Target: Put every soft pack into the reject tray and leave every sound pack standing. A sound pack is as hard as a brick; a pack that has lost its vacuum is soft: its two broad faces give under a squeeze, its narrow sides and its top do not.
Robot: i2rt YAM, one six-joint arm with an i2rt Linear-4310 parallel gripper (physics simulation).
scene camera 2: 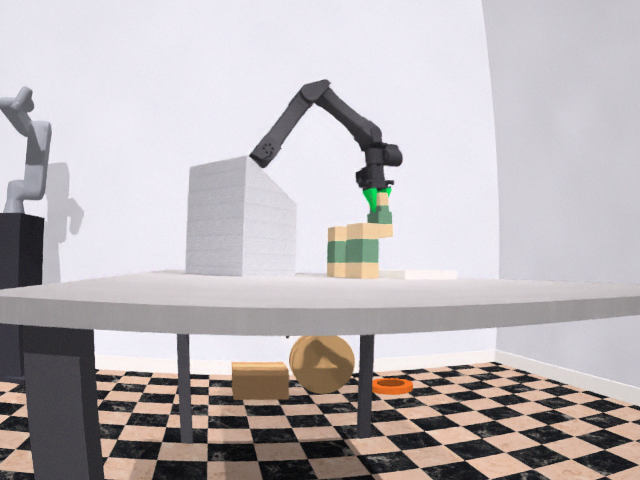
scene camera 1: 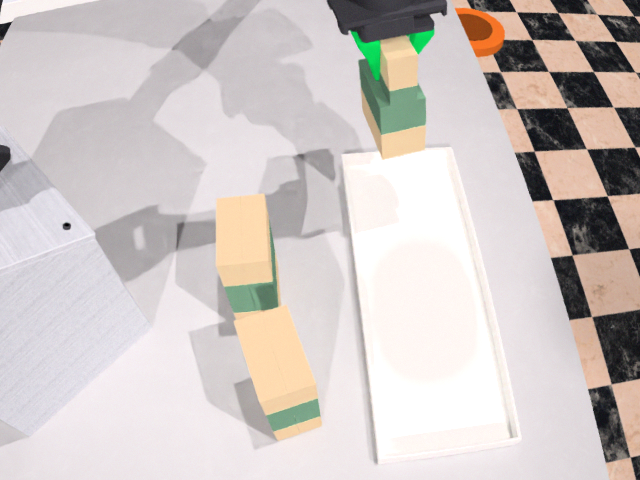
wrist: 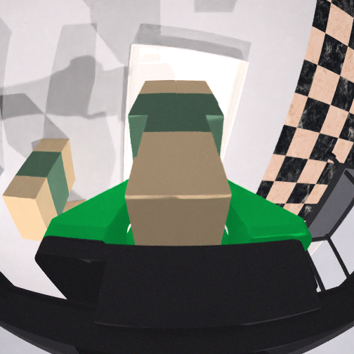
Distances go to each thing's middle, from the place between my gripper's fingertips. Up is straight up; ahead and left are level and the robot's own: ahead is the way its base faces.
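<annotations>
I look at the white reject tray (scene camera 1: 439,385), and my hand is 19 cm above the tray, 14 cm to the left of the tray and 5 cm short of the tray.
</annotations>
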